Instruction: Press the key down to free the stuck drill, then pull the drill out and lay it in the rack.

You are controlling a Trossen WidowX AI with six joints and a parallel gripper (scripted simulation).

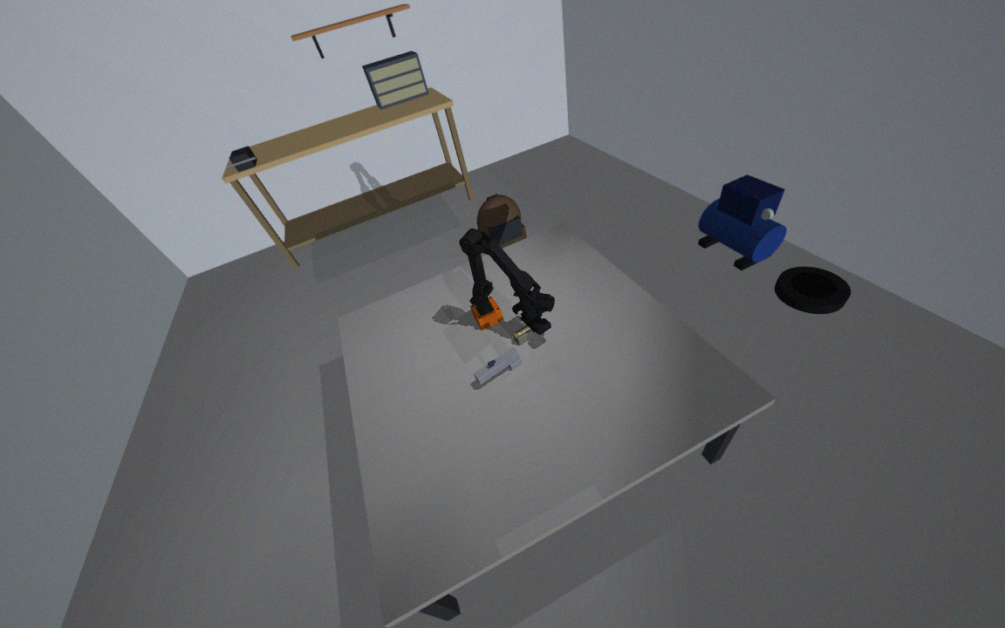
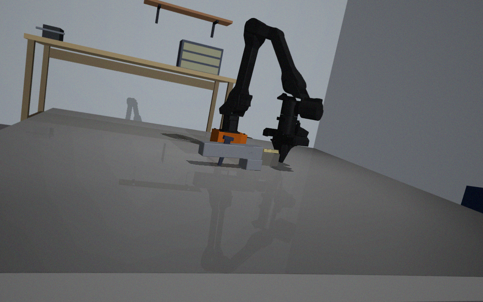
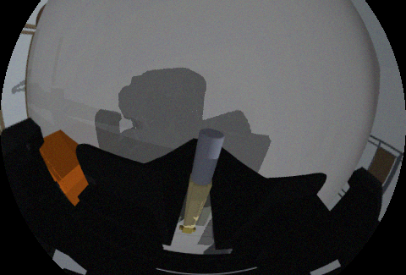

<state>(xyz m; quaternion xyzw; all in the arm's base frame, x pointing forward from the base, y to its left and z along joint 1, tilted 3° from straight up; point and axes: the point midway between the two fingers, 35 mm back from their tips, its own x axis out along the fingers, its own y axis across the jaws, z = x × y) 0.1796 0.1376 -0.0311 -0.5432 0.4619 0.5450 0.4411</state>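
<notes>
Right now the drill is 40 mm to the right of my gripper tip, 30 mm above it and 10 mm ahead of it. The rest, counted from my gripper tip: dark key: 230 mm to the right, 110 mm ahead, 40 mm above; grey-olive block: 50 mm to the right, 10 mm ahead, 10 mm above; grey drill fixture: 200 mm to the right, 110 mm ahead, 30 mm above.
</notes>
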